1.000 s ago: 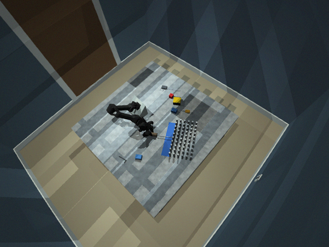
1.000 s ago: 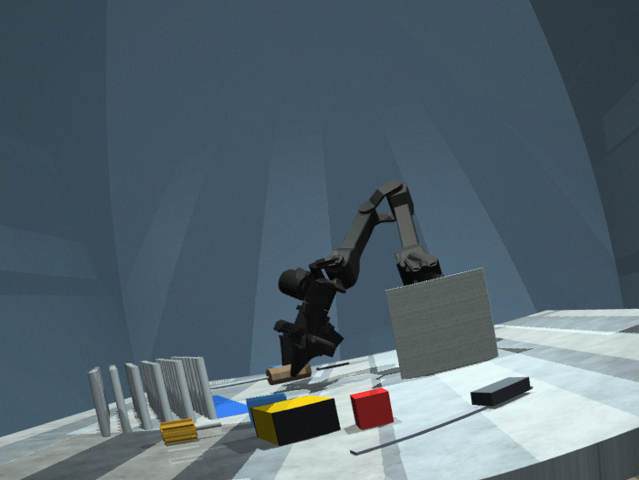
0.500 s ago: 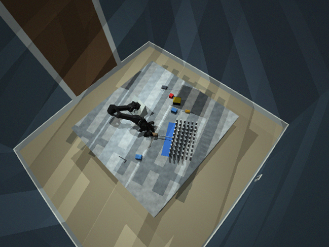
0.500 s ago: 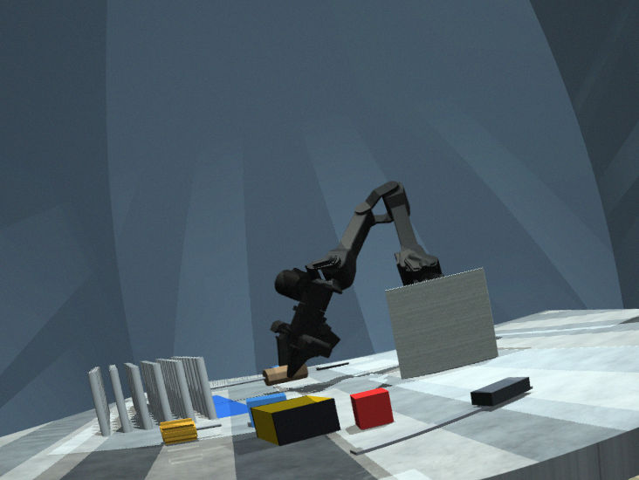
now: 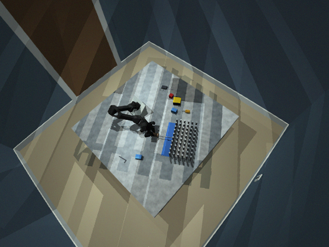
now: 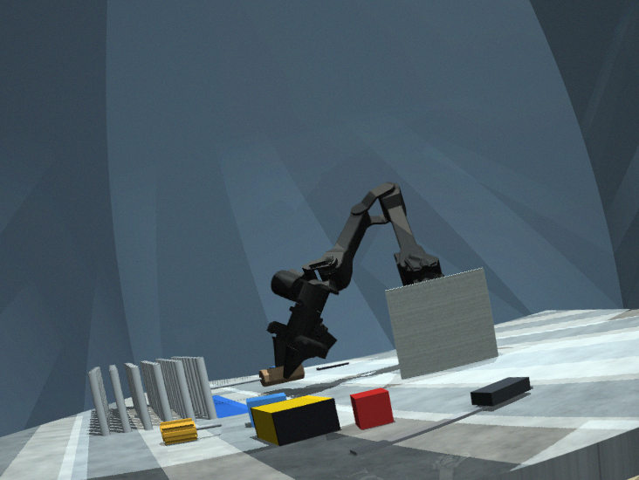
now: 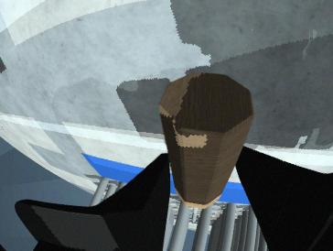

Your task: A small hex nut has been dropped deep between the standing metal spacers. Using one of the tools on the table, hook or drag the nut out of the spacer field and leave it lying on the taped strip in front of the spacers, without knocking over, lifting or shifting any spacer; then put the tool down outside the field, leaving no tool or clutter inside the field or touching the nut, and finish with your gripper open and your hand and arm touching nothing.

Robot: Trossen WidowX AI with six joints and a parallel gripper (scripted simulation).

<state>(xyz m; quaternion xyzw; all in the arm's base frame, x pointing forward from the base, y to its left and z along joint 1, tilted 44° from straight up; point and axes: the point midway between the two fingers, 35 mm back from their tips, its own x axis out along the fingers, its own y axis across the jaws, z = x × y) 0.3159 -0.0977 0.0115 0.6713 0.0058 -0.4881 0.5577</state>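
Right now my gripper tip is 12 cm short of the blue taped strip, 9 cm to the right of it and 4 cm above it. The rest, counted from my gripper tip: wooden-handled screwdriver 9 cm ahead, 6 cm to the left; L-shaped key 39 cm to the right, 3 cm below, 2 cm behind; orange-handled tool 44 cm to the left, 3 cm ahead, 2 cm below.
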